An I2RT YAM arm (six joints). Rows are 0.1 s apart.
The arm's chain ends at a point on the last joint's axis. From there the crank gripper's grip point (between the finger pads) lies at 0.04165 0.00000 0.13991 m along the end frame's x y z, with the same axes.
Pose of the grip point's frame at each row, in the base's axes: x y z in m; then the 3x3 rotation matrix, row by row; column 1 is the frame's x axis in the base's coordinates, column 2 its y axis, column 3 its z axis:
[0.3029 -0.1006 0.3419], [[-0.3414 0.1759 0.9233], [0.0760 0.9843 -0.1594], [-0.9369 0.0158 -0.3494]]
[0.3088 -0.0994 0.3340], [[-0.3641 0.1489 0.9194], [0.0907 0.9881 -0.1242], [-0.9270 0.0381 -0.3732]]
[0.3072 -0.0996 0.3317], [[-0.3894 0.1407 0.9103], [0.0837 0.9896 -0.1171], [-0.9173 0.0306 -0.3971]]
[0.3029 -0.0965 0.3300], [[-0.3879 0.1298 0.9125], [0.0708 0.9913 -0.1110], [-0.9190 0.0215 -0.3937]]
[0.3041 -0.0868 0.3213], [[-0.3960 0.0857 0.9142], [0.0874 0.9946 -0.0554], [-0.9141 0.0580 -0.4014]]
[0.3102 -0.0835 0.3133], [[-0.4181 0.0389 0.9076], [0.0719 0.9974 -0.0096], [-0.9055 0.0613 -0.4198]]
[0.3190 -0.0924 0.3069], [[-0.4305 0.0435 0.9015], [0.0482 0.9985 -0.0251], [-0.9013 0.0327 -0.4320]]
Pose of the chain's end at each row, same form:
[0.1879 -0.0815 0.4298], [[-0.3414 0.1759 0.9233], [0.0760 0.9843 -0.1594], [-0.9369 0.0158 -0.3494]]
[0.1953 -0.0858 0.4248], [[-0.3641 0.1489 0.9194], [0.0907 0.9881 -0.1242], [-0.9270 0.0381 -0.3732]]
[0.1961 -0.0867 0.4255], [[-0.3894 0.1407 0.9103], [0.0837 0.9896 -0.1171], [-0.9173 0.0306 -0.3971]]
[0.1914 -0.0839 0.4234], [[-0.3879 0.1298 0.9125], [0.0708 0.9913 -0.1110], [-0.9190 0.0215 -0.3937]]
[0.1927 -0.0827 0.4155], [[-0.3960 0.0857 0.9142], [0.0874 0.9946 -0.0554], [-0.9141 0.0580 -0.4014]]
[0.2006 -0.0852 0.4097], [[-0.4181 0.0389 0.9076], [0.0719 0.9974 -0.0096], [-0.9055 0.0613 -0.4198]]
[0.2108 -0.0909 0.4049], [[-0.4305 0.0435 0.9015], [0.0482 0.9985 -0.0251], [-0.9013 0.0327 -0.4320]]

